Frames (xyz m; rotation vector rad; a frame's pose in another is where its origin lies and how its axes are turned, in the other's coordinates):
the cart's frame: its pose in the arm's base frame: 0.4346 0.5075 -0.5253 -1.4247 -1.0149 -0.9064
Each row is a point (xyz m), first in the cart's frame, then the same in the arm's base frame.
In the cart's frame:
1: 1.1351 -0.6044 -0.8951
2: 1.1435 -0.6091 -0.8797
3: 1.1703 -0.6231 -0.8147
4: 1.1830 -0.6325 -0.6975
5: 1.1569 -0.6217 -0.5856
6: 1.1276 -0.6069 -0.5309
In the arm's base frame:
1: 0.2600 -0.2651 0.8266
2: 0.2582 -0.2489 0.8345
3: 0.2533 -0.1814 0.8582
4: 0.2473 -0.0634 0.8622
5: 0.2472 0.0453 0.8235
6: 0.2506 0.0967 0.7858

